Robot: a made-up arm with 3 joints. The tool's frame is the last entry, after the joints.
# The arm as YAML. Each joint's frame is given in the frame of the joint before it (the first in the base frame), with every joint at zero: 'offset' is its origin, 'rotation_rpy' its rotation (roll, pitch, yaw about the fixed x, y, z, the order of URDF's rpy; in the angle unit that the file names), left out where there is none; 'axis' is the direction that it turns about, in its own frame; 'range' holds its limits. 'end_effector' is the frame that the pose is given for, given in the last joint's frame.
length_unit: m
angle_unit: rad
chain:
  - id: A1
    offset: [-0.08, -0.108, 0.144]
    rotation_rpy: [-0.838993, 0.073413, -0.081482]
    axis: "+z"
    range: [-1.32, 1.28]
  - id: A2
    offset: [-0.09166, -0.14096, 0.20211]
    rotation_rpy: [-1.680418, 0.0, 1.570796]
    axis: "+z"
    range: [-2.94, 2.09]
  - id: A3
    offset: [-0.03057, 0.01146, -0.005]
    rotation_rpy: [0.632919, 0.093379, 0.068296]
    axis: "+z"
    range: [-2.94, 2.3]
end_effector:
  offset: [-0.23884, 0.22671, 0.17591]
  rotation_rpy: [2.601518, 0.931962, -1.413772]
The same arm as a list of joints. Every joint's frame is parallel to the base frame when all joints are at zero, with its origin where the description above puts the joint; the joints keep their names.
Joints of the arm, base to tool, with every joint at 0 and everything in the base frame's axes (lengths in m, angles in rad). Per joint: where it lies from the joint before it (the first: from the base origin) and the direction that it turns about. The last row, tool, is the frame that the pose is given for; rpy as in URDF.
A1: xyz -0.08 -0.108 0.144 axis 0.109402 0.737513 0.666412
A2: xyz -0.069 0.062 0.246 axis -x
A3: xyz 0.005 -0.029 0.015 axis -0.802791 0.511395 0.306597
tool: xyz -0.297 -0.193 0.118 rpy 1.5708 0 0
Joint limits (rad, base to tool): -1.32..1.28 -2.94..2.09 -2.94..2.3

